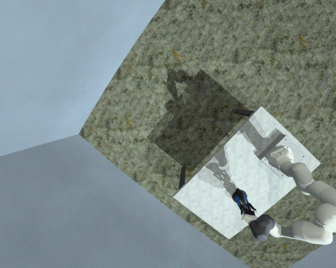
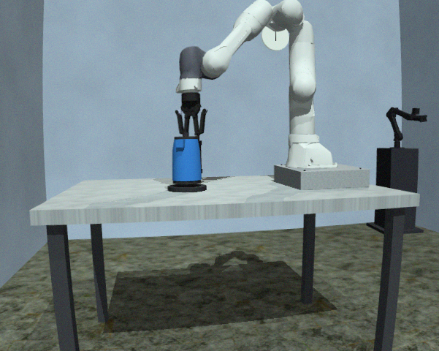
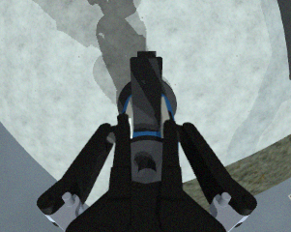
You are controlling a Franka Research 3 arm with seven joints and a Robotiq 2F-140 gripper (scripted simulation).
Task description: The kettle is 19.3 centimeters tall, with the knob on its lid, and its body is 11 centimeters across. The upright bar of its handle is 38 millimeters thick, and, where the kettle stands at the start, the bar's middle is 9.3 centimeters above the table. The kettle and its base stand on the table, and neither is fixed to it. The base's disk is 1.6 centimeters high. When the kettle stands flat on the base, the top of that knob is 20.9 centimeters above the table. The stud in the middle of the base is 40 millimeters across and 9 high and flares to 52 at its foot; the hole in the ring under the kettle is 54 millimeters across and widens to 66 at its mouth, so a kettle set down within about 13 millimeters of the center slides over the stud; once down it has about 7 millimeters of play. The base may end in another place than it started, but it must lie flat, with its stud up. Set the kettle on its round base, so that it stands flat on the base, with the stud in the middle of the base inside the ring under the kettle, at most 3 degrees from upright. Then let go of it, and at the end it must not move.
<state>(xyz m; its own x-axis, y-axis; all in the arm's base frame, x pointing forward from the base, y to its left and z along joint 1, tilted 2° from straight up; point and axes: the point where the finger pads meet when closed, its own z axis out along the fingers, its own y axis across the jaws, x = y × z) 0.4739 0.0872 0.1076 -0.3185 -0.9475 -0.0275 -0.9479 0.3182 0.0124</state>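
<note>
The blue kettle lies 10 mm ahead of my hand, 30 mm to the left of it and 50 mm below it. From my hand the other things lie so: black round base: 20 mm ahead, 60 mm to the left, 160 mm below.
</note>
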